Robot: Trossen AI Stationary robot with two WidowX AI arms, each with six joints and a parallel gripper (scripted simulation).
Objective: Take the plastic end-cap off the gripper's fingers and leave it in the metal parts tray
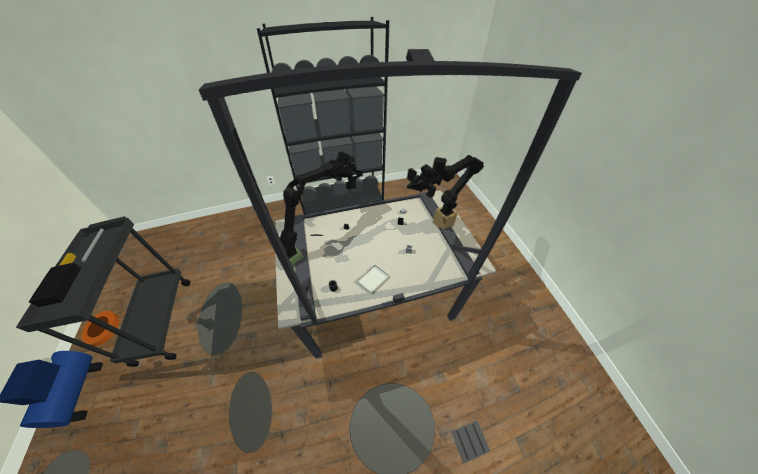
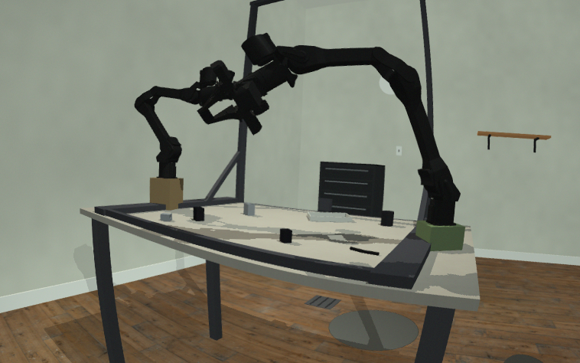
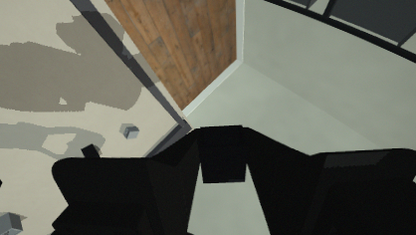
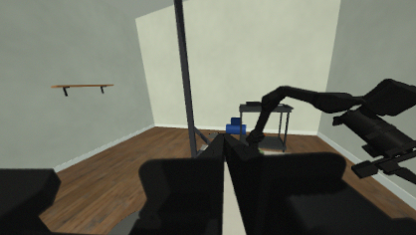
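Now: the black plastic end-cap 3 cm to the right of my left hand and 1 cm below it. Also, from my left hand: metal parts tray (55 cm behind, 29 cm below, 5 cm to the left).
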